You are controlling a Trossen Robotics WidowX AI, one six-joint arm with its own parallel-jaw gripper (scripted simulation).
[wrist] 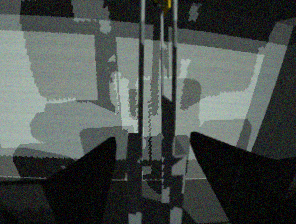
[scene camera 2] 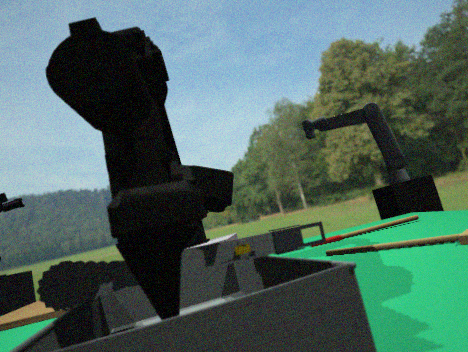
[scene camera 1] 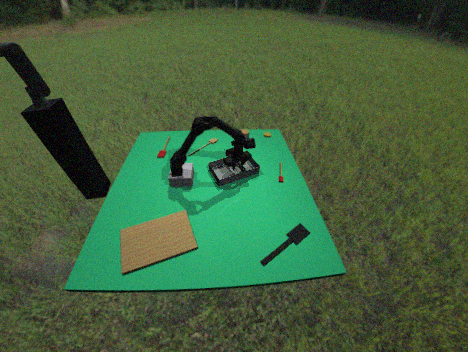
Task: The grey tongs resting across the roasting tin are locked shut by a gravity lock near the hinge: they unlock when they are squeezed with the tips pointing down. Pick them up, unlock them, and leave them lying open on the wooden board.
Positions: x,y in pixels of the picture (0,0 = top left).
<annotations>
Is the gripper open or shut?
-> Open.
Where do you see a wooden board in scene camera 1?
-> At 153,241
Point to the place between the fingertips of the gripper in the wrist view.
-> At 153,139
</annotations>
